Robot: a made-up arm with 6 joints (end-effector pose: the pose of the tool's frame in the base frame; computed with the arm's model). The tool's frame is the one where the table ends. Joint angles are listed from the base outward.
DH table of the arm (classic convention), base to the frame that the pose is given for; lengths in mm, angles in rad. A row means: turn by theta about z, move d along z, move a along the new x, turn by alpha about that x. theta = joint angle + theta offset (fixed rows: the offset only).
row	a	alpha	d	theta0
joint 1	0	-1.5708	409.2	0
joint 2	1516.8	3.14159	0	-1.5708
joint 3	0	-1.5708	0	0
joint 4	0	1.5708	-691.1	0
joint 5	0	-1.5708	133.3	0
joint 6	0	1.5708	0	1.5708
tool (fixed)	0	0	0	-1.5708
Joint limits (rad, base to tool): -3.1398..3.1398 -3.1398..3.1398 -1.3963..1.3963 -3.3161..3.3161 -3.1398..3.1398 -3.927..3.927
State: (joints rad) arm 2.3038 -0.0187 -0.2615 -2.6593 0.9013 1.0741
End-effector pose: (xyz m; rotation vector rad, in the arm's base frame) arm -0.5077 0.3874 1.6996 0.1187 1.3771 0.8008
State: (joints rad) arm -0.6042 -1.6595 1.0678 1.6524 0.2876 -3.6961
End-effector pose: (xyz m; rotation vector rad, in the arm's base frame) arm -1.8018 1.2570 0.4314 -0.0908 -1.2009 1.7948
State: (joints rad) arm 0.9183 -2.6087 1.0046 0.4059 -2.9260 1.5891
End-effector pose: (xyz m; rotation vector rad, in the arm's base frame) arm -0.7298 -1.1568 -1.2582 -0.7578 -0.9711 0.3313
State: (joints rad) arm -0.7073 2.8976 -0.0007 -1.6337 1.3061 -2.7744
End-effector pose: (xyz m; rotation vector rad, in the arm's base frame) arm -0.2502 0.2249 -1.1000 0.5412 -1.7611 -1.9809
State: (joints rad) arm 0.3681 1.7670 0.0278 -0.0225 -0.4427 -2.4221
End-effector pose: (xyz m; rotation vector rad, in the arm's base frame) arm 1.3252 0.3682 -0.5673 0.9853 1.0078 -2.0939
